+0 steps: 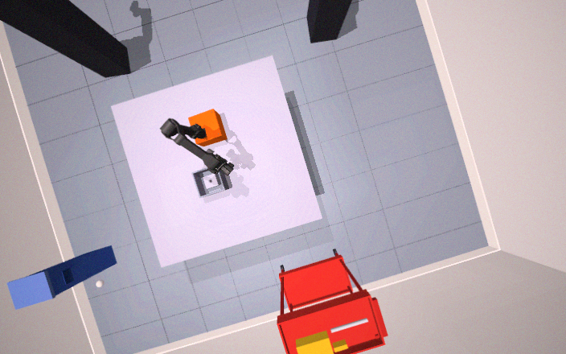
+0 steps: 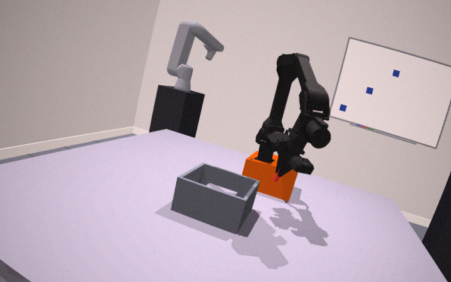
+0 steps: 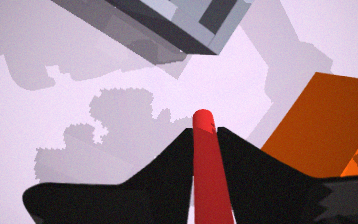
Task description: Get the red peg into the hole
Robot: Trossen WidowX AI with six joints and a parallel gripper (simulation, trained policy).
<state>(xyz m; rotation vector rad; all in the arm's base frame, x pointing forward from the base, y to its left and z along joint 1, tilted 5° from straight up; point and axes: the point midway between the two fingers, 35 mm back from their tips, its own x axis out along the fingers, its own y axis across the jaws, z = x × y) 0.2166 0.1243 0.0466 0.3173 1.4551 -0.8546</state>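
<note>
The grey box lies 12 cm to the right of my gripper tip, 12 cm ahead of it and 10 cm below it. Also, from my gripper tip: red peg: 2 cm above, 1 cm to the left.
</note>
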